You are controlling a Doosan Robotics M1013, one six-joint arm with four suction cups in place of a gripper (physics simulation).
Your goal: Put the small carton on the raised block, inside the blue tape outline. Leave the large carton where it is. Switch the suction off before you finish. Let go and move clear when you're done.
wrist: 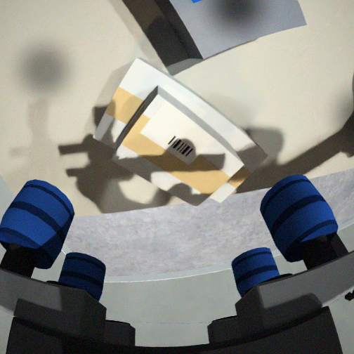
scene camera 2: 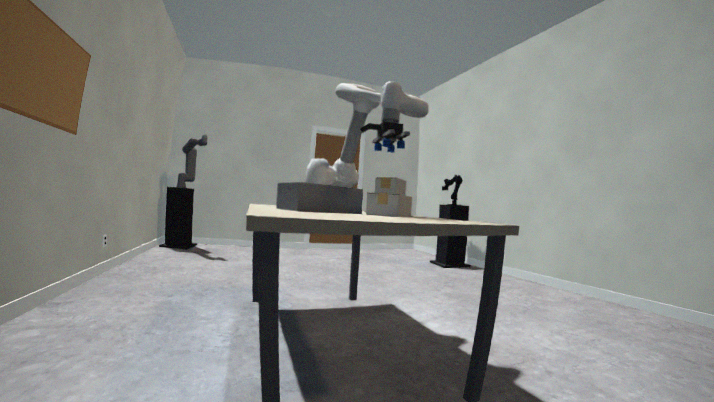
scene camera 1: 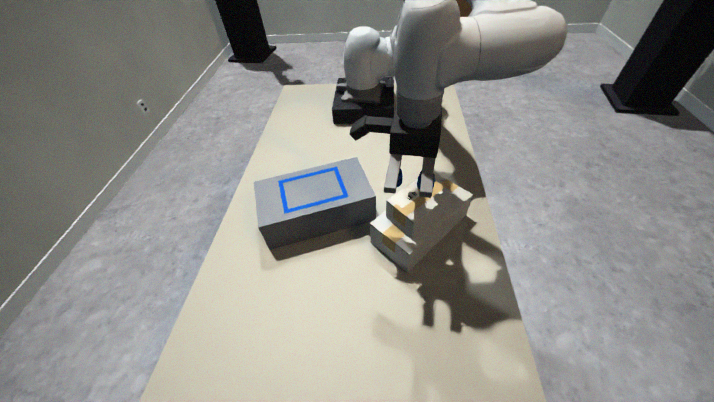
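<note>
The small carton, white with tan tape and a barcode, lies on top of the large carton. The grey raised block stands beside them; the blue tape outline on its top is bare. My gripper is open, with four blue cups facing down and nothing on them. In the second scene view it hangs above the small carton with a visible gap. In the first scene view it hides part of the carton top.
The cartons and block stand on a cream table. The large carton is close to the block's near right corner. The arm's dark base is at the table's far end. Two black pedestals with small arms stand on the floor.
</note>
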